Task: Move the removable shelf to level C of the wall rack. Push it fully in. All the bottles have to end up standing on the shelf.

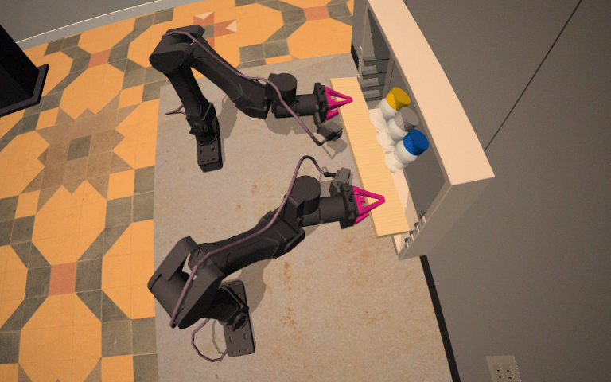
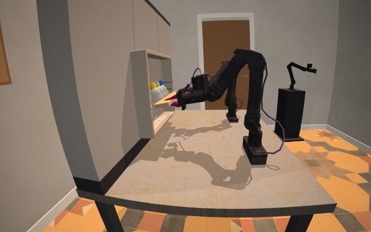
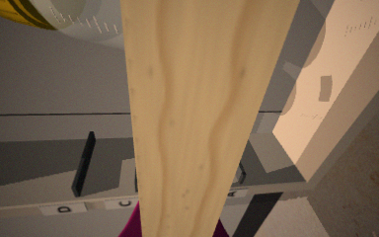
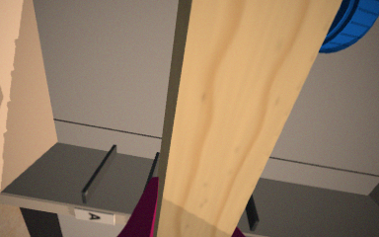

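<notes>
Now: the blue-capped bottle 80 mm ahead of my right hand, 80 mm to the left of it and 40 mm above it. Round my right hand: grey-capped bottle (90 mm ahead, 150 mm to the left, 40 mm above); wooden shelf (10 mm ahead, 150 mm to the left); wall rack (100 mm ahead, 140 mm to the left, 50 mm above).
Now: the yellow-capped bottle 80 mm to the right of my left hand, 70 mm ahead of it and 40 mm above it. The rest, counted from my left hand: grey-capped bottle: 140 mm to the right, 70 mm ahead, 40 mm above; then wooden shelf: 150 mm to the right; then wall rack: 160 mm to the right, 80 mm ahead, 50 mm above.
</notes>
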